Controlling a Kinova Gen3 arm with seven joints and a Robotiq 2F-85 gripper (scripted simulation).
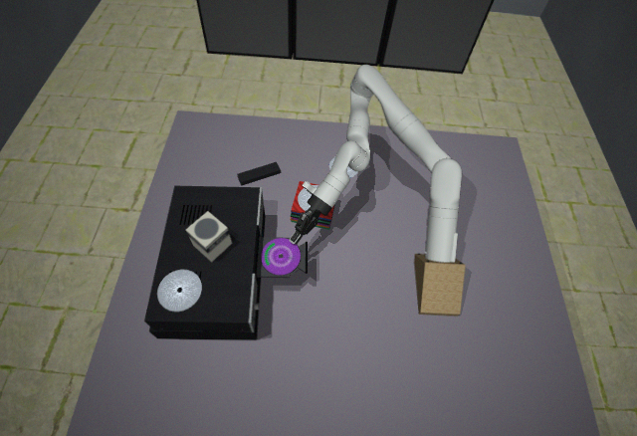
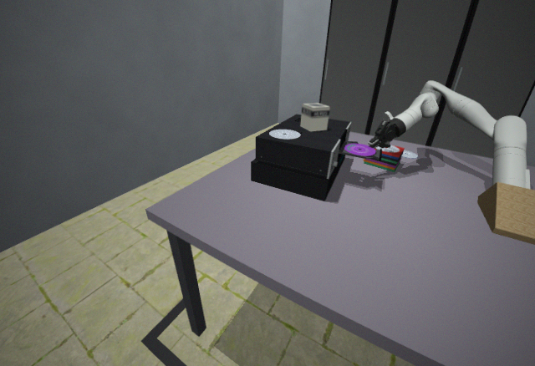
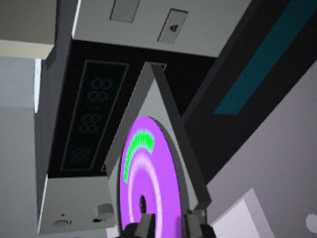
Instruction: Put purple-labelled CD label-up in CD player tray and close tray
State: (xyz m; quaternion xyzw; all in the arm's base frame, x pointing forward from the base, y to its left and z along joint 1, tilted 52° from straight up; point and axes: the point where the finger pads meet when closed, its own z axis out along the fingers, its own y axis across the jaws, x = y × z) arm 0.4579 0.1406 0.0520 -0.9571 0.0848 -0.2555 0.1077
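Right now my hand is 60 mm to the right of the purple-labelled CD, 40 mm short of it and 20 mm above it. From my hand the other things lie so: black remote (320 mm to the right, 200 mm ahead, 140 mm below); then beige box (230 mm ahead, 80 mm to the left, 80 mm above).
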